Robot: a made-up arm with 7 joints. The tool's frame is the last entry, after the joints. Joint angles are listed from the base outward. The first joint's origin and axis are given. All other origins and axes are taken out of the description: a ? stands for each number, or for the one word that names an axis. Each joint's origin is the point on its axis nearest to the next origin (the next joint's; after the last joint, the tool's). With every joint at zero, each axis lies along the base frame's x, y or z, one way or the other. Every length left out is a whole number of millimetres.
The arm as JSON. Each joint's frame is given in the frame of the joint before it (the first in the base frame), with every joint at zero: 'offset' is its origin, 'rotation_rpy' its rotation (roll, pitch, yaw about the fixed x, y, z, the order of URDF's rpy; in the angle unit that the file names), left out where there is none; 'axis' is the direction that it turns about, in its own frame. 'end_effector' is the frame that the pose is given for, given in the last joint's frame.
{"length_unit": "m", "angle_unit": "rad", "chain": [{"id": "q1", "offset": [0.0, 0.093, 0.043], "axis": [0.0, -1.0, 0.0]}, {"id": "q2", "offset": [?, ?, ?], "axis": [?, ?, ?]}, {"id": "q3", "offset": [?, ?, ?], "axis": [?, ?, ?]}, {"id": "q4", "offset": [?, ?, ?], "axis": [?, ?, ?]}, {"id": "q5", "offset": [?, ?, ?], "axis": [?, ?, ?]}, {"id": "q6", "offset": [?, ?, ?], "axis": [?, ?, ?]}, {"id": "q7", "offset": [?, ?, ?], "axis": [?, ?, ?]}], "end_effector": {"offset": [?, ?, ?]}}
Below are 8 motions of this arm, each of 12 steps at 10 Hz.
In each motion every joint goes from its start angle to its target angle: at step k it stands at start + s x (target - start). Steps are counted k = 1, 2, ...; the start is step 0. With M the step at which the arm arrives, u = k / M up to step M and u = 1 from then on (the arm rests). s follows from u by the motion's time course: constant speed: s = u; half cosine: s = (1 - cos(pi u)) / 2; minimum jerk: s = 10 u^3 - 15 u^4 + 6 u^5.
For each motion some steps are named. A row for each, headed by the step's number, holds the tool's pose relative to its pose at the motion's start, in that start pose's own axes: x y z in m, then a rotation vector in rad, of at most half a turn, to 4 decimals.
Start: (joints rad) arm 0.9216 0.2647 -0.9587 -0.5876 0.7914 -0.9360 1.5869
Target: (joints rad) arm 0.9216 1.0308 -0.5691 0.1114 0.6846 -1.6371 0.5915
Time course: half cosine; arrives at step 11
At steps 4, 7, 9, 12:
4: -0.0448 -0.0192 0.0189 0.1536 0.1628 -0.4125
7: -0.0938 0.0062 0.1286 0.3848 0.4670 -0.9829
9: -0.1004 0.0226 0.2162 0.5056 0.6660 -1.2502
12: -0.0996 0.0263 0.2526 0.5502 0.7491 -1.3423

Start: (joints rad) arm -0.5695 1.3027 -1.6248 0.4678 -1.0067 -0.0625 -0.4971
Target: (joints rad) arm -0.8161 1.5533 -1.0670 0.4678 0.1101 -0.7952 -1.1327
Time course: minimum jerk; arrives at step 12
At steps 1, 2, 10, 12:
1: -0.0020 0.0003 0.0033 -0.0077 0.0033 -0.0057
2: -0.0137 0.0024 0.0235 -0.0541 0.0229 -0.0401
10: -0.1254 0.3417 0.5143 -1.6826 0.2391 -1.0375
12: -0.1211 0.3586 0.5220 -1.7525 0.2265 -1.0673

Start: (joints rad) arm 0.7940 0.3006 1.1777 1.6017 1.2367 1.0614 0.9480
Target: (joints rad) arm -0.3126 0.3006 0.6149 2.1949 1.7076 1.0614 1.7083
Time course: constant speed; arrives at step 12
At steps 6, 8, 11, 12:
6: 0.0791 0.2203 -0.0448 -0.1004 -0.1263 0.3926
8: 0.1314 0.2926 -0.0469 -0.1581 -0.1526 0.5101
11: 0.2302 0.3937 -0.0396 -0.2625 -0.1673 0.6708
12: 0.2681 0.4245 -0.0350 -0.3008 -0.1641 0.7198

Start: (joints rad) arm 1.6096 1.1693 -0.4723 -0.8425 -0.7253 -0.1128 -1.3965
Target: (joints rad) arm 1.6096 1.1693 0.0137 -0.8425 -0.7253 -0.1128 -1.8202
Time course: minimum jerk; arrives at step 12
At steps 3, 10, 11, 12:
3: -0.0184 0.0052 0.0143 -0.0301 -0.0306 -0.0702
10: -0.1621 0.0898 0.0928 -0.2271 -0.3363 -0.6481
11: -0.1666 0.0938 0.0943 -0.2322 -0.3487 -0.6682
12: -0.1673 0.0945 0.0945 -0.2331 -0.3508 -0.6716

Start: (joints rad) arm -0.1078 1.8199 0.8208 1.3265 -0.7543 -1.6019 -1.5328
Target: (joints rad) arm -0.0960 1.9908 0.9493 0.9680 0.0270 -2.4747 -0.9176
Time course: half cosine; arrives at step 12
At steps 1, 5, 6, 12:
1: -0.0034 0.0030 0.0020 -0.0080 0.0055 0.0001
5: -0.0758 0.0611 0.0586 -0.1689 0.1911 0.0273
6: -0.1009 0.0806 0.0859 -0.2204 0.2907 0.0519
12: -0.1727 0.1430 0.2072 -0.3486 0.7998 0.2293

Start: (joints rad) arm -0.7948 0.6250 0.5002 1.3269 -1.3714 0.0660 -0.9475
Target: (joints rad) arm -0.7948 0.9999 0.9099 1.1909 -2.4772 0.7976 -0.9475
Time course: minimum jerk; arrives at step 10
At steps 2, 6, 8, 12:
2: -0.0084 0.0131 -0.0253 0.1086 0.0319 -0.0078
6: -0.1167 0.2249 -0.1378 1.2280 0.4341 -0.2154
8: -0.1502 0.2951 -0.0947 1.6267 0.6691 -0.3759
12: -0.1549 0.3056 -0.0802 1.7061 0.7300 -0.4183

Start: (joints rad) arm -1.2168 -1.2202 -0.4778 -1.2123 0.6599 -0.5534 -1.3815
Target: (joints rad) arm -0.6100 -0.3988 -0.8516 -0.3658 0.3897 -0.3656 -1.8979
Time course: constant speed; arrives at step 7
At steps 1, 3, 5, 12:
1: -0.0543 0.1417 -0.0926 0.1920 0.0524 -0.0776
3: -0.1412 0.4871 -0.2090 0.5873 0.1607 -0.2381
5: -0.1785 0.8770 -0.2047 0.9899 0.2697 -0.4013
12: -0.1466 1.2481 -0.0718 1.3908 0.3735 -0.5639

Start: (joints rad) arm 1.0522 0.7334 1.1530 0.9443 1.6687 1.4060 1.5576
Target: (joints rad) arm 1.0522 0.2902 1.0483 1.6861 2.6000 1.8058 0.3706
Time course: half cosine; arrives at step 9
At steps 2, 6, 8, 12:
2: -0.0158 0.0458 -0.0077 -0.1583 -0.0084 0.0074
6: -0.1138 0.2371 -0.1686 -0.9421 -0.3731 0.0516
8: -0.1372 0.2678 -0.2633 -1.1405 -0.5880 0.0988
12: -0.1394 0.2703 -0.2773 -1.1637 -0.6190 0.1073

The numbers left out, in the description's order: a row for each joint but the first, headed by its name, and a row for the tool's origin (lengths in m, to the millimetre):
q2: xyz 0.107 0.0 -0.306, axis 0.0 0.0 -1.0
q3: xyz 0.057 0.29 0.0, axis 0.0 1.0 0.0
q4: xyz 0.095 0.0 0.063, axis 0.0 0.0 1.0
q5: xyz -0.709 0.024 0.0, axis -1.0 0.0 0.0
q6: xyz 0.0 -0.027 -0.045, axis 0.0 -1.0 0.0
q7: xyz -0.041 0.0 -0.086, axis 0.0 0.0 1.0
tool: xyz -0.086 -0.112 0.0

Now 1 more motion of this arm.
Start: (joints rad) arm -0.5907 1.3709 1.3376 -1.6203 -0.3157 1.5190 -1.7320
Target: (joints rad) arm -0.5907 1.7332 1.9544 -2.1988 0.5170 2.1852 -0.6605
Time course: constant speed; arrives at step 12
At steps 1, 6, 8, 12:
1: -0.0088 -0.0075 -0.0159 0.0528 -0.0567 0.2106
6: -0.0189 0.0216 -0.0782 0.2108 -0.2652 1.3144
8: -0.0335 0.0581 -0.0964 0.2422 -0.3019 1.7681
12: -0.1114 0.1231 -0.1381 0.2974 -0.2609 2.6724

